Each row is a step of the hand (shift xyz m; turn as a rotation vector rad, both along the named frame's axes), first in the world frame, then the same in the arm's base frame.
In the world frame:
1: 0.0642 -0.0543 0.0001 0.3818 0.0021 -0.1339
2: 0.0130 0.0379 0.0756 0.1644 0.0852 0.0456
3: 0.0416 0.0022 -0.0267 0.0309 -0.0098 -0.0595
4: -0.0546 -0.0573 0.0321 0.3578 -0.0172 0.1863
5: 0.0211 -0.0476 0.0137 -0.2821 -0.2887 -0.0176
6: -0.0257 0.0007 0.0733 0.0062 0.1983 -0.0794
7: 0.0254 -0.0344 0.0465 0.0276 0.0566 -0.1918
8: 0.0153 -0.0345 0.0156 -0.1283 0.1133 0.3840
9: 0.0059 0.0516 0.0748 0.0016 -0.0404 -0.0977
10: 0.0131 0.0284 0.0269 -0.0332 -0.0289 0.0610
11: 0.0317 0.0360 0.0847 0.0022 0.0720 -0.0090
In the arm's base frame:
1: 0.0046 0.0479 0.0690 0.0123 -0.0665 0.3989
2: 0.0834 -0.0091 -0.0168 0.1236 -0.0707 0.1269
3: -0.0087 -0.0134 0.0468 -0.0452 -0.0134 0.0487
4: -0.0086 0.0673 -0.0518 0.2811 0.0663 0.2822
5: 0.0041 0.0484 0.0233 -0.2040 0.2759 -0.2133
6: 0.0563 0.0265 -0.0465 -0.0046 -0.2136 -0.0019
7: 0.0388 0.0475 0.0152 -0.1421 -0.1222 0.0751
8: 0.0080 0.0371 0.0152 0.3320 0.0363 -0.2553
9: 0.0846 -0.0219 -0.0255 -0.0988 0.0030 0.0377
10: 0.0373 -0.0175 -0.0004 0.0334 0.0501 -0.0451
11: 0.0972 -0.0049 -0.0017 0.0158 -0.0705 -0.0067

